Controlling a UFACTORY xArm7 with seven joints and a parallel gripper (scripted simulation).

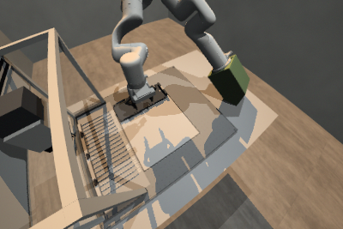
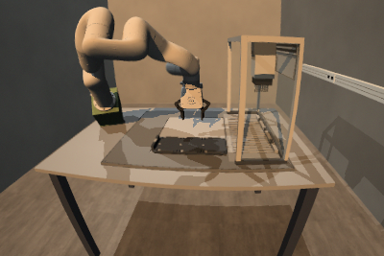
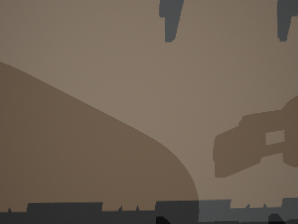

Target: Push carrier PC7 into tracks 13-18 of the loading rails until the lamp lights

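My hand is 90 mm to the left of the carrier PC7 and 90 mm above it.
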